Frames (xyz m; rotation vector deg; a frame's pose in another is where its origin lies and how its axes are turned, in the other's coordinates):
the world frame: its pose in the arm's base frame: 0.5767 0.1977 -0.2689 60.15 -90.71 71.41
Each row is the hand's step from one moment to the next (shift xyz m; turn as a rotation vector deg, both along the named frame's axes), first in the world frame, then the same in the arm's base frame.
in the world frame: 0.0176 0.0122 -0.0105 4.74 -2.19 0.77
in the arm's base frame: -0.0155 0.0102 0.0149 0.60 -1.62 4.99
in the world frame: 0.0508 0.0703 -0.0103 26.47 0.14 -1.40
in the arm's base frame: -0.0804 0.0153 0.0304 -7.75 -1.53 25.30
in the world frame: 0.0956 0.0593 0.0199 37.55 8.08 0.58
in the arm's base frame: -0.0867 -0.0210 0.0714 -18.77 -3.48 33.34
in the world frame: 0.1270 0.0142 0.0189 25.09 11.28 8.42
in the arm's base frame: -0.0530 -0.0304 0.1138 -19.05 -9.31 19.45
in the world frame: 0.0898 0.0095 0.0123 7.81 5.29 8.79
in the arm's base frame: -0.0368 -0.0205 0.0808 -8.33 -8.68 4.64
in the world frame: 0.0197 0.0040 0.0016 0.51 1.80 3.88
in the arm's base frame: -0.0098 -0.0031 0.0174 -2.31 -3.59 -0.59
